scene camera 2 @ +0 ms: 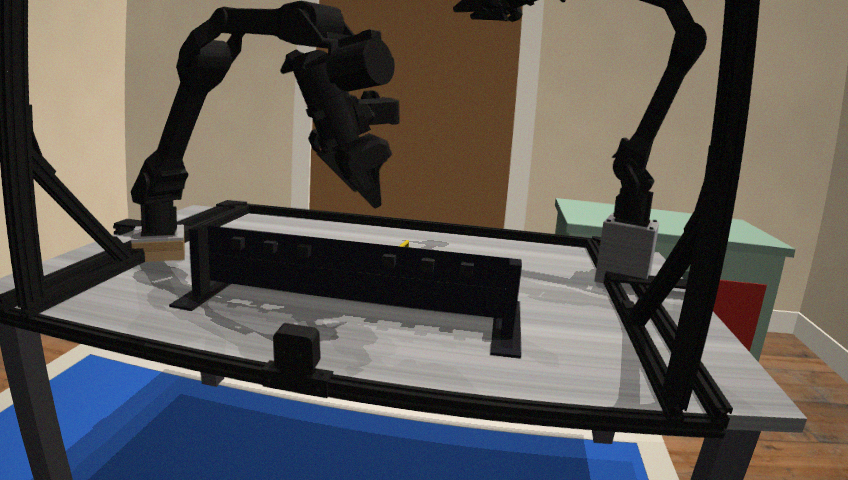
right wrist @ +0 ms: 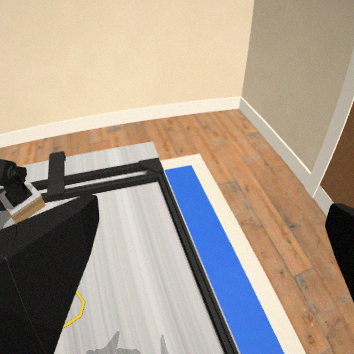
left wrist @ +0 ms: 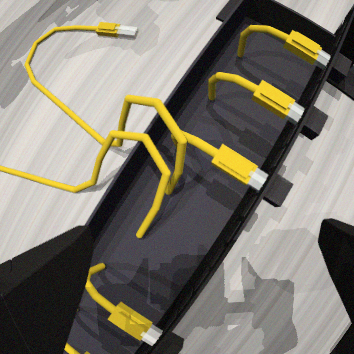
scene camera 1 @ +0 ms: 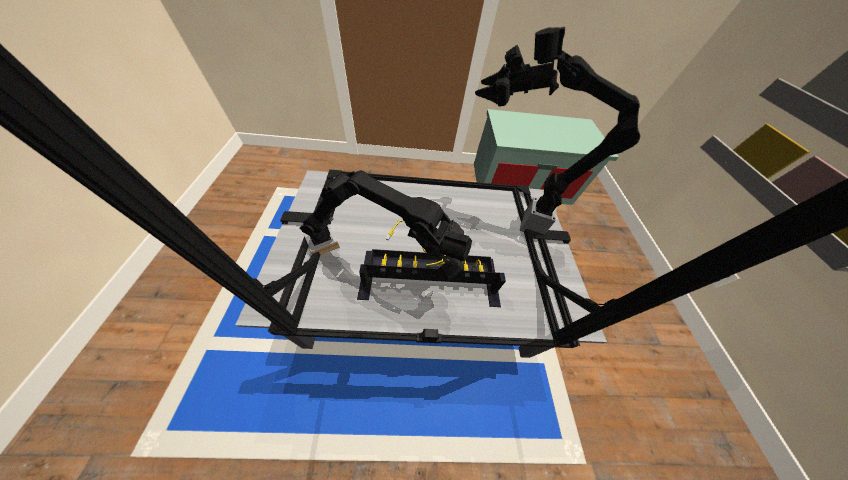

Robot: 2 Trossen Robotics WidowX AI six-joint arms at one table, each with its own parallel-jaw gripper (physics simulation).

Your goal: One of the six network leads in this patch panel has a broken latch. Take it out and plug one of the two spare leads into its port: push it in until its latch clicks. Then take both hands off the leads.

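Frame: origin at the left arm's base, x left, y back, z up, level; millimetres.
Seen in the pictures: left gripper, fingertip midpoint: (scene camera 2: 367,198) (left wrist: 209,236) (scene camera 1: 442,255); right gripper, fingertip midpoint: (scene camera 2: 462,13) (right wrist: 219,212) (scene camera 1: 478,87); left arm's base, link origin: (scene camera 2: 158,231) (right wrist: 17,194) (scene camera 1: 320,236); right arm's base, link origin: (scene camera 2: 632,221) (scene camera 1: 544,208).
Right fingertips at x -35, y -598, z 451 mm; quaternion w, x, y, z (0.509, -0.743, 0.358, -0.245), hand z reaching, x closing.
Note:
Offsets run from my right fingertips to a thing's top centre. "*": to the spot under its first point. Level surfaces: height alone.
The black patch panel @(dx -300, dy +304, dz -386 mm) (scene camera 1: 410,273) (scene camera 2: 357,285) (left wrist: 202,65) stands on the table. In the left wrist view four yellow leads (left wrist: 302,46) @(dx -370, dy +212, dz -400 mm) (left wrist: 275,98) @(dx -341, dy +257, dz -400 mm) (left wrist: 235,164) (left wrist: 131,320) sit with clear plugs at its front wall; I cannot tell which latch is broken. A wide gap separates the third and fourth. One spare lead (left wrist: 107,29) lies behind the panel, its plug free. The other spare lead @(* dx -148, dy +253, dz -489 mm) (left wrist: 40,180) runs off the left edge, its plug hidden. My left gripper (left wrist: 209,236) (scene camera 2: 376,205) is open and empty above the panel. My right gripper (scene camera 1: 480,86) (right wrist: 219,212) is open, raised high at the back right.
A black frame (scene camera 1: 357,336) borders the table @(dz -495 mm) (scene camera 1: 339,309), with uprights at both front corners. Port blocks @(dx -357, dy +267, dz -398 mm) (scene camera 2: 389,259) stick out of the panel's front. The two spare cables arch over its back wall. A small black box (scene camera 2: 296,347) stands on the front rail. A green cabinet (scene camera 1: 541,133) stands behind.

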